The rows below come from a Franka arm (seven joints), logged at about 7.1 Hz.
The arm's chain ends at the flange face. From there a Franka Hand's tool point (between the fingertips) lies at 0.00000 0.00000 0.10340 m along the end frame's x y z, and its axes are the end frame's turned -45 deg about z.
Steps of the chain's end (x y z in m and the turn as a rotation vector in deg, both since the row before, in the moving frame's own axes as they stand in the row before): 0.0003, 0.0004, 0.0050, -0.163, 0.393, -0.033; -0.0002, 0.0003, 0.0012, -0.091, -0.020, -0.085; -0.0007, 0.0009, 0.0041, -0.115, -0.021, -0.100; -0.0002, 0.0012, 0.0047, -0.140, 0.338, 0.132; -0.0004, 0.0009, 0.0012, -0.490, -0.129, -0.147; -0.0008, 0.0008, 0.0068, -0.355, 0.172, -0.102; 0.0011, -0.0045, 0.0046, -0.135, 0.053, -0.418; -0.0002, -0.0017, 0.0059, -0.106, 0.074, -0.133
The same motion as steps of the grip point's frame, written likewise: 0.0002, 0.0012, 0.0050, -0.393, 0.163, -0.033; -0.0005, 0.0002, 0.0012, -0.050, -0.078, -0.085; -0.0013, 0.0003, 0.0041, -0.066, -0.096, -0.100; -0.0007, 0.0013, 0.0047, -0.338, 0.140, 0.132; -0.0017, 0.0008, 0.0012, -0.255, -0.438, -0.147; -0.0014, 0.0007, 0.0068, -0.373, -0.129, -0.102; 0.0039, -0.0022, 0.0046, -0.133, -0.058, -0.418; 0.0010, -0.0011, 0.0059, -0.127, -0.023, -0.133
